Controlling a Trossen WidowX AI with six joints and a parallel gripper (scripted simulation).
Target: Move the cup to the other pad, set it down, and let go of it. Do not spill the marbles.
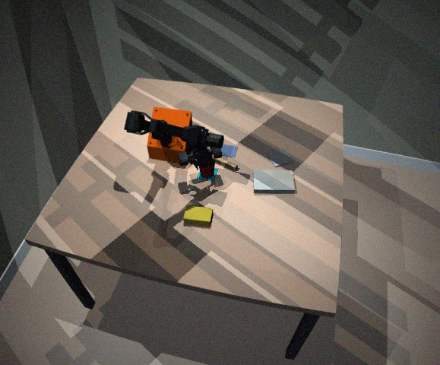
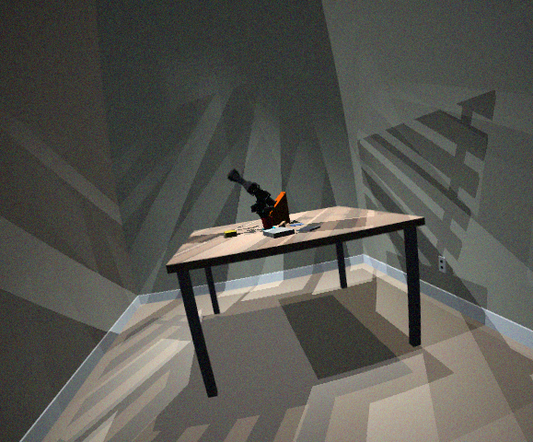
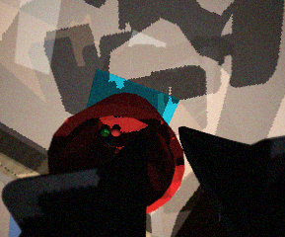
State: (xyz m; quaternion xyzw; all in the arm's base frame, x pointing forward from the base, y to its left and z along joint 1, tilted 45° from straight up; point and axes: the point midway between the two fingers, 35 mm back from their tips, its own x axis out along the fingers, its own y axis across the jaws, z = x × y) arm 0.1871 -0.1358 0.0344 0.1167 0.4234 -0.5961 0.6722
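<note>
My gripper tip is 3 cm short of the red cup and 1 cm to the right of it. Round my gripper tip: teal pad: 5 cm below, 3 cm ahead, 1 cm to the left; light blue pad: 19 cm to the left, 10 cm ahead, 5 cm below; wooden bar: 10 cm to the left, 6 cm ahead, 4 cm below.
</note>
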